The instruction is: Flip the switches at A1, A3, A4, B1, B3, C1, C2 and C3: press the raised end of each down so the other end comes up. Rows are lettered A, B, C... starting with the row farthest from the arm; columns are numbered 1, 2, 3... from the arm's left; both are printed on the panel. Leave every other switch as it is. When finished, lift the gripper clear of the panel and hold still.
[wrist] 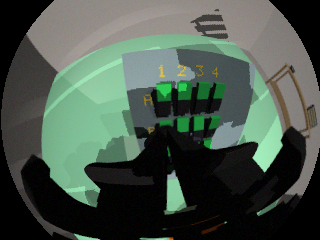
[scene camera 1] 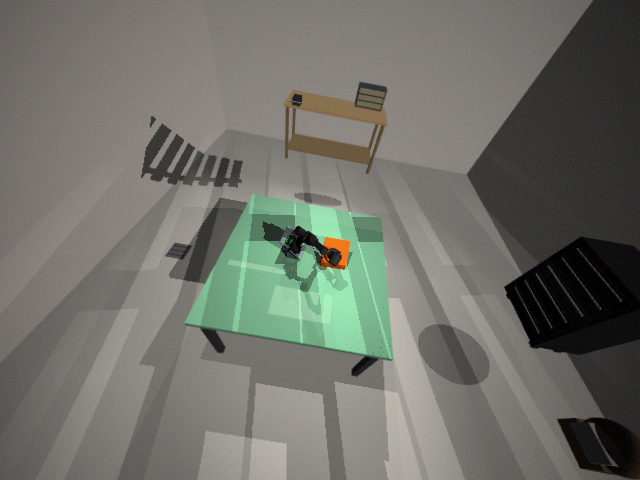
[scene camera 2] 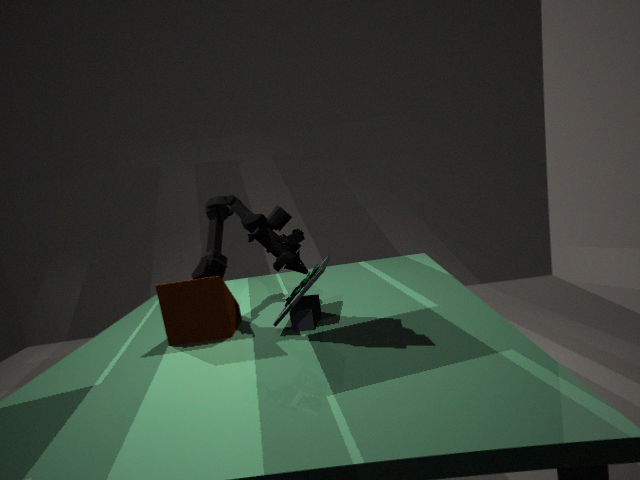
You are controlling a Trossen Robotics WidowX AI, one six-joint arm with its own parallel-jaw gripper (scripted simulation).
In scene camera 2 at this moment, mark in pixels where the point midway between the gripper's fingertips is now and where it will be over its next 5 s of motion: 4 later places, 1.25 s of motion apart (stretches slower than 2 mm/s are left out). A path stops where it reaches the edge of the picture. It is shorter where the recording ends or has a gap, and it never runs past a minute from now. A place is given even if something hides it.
My gripper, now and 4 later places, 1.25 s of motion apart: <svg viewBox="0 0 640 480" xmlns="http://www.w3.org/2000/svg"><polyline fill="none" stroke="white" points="307,273 308,274 296,275 302,281 302,282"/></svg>
